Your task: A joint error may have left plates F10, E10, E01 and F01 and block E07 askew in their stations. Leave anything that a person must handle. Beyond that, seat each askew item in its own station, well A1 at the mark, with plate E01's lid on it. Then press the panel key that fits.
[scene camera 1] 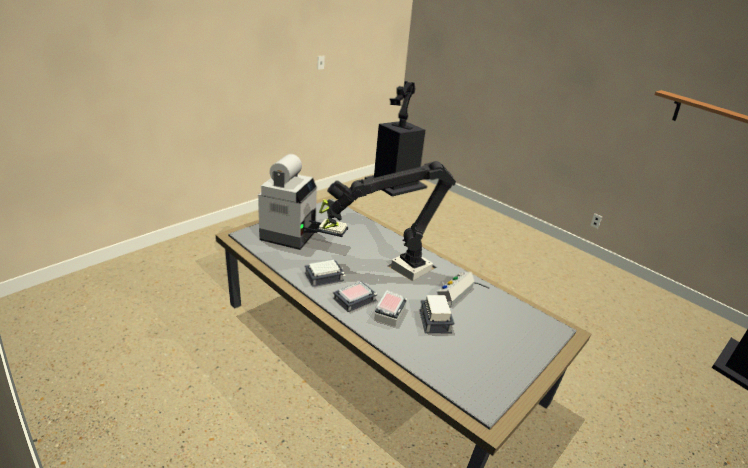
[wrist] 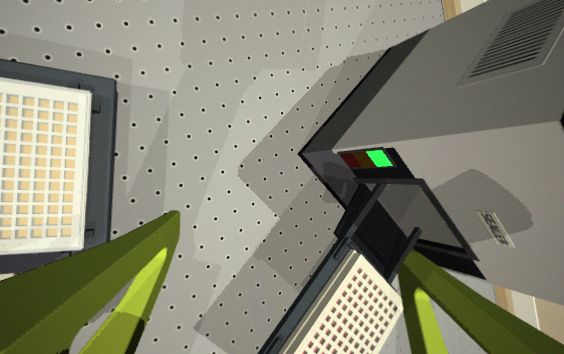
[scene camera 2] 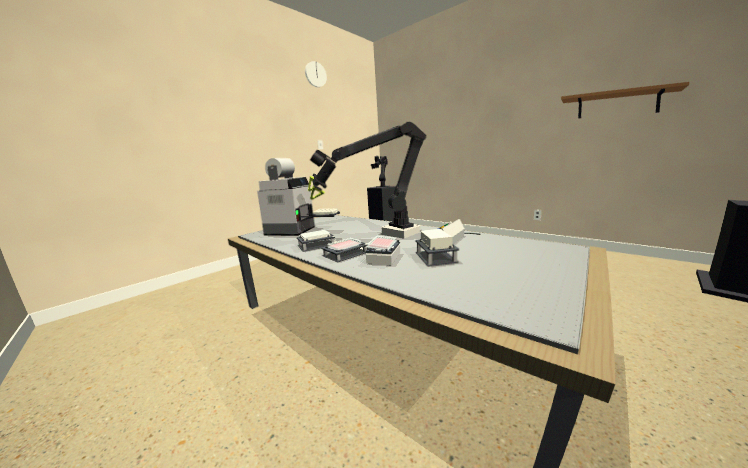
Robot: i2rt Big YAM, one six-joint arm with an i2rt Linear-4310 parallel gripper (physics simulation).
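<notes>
My gripper point(scene camera 1: 327, 216) point(scene camera 2: 313, 187) point(wrist: 294, 242) is open and empty, above the sealer's extended tray. A cream plate with reddish wells point(scene camera 1: 336, 226) point(scene camera 2: 326, 211) point(wrist: 350, 315) lies on that tray, near the right finger in the wrist view. A white plate with orange wells point(scene camera 1: 324, 268) point(scene camera 2: 314, 236) point(wrist: 40, 165) sits in a dark station. Two pink-topped plates sit in stations: one point(scene camera 1: 355, 292) point(scene camera 2: 344, 244) on dark, one point(scene camera 1: 391, 302) point(scene camera 2: 382, 243) on pale. A white block point(scene camera 1: 438, 307) point(scene camera 2: 436, 238) sits on a raised dark station. Labels and small tilts are unreadable.
The sealer point(scene camera 1: 284, 215) point(scene camera 2: 281, 208) point(wrist: 400, 100) stands at the table's far left, with its green lamp point(wrist: 381, 158) lit. The key panel point(scene camera 1: 460, 288) point(scene camera 2: 454, 230) stands near the arm's base point(scene camera 1: 410, 267) point(scene camera 2: 398, 230), with blue, yellow and green keys visible in the first scene view.
</notes>
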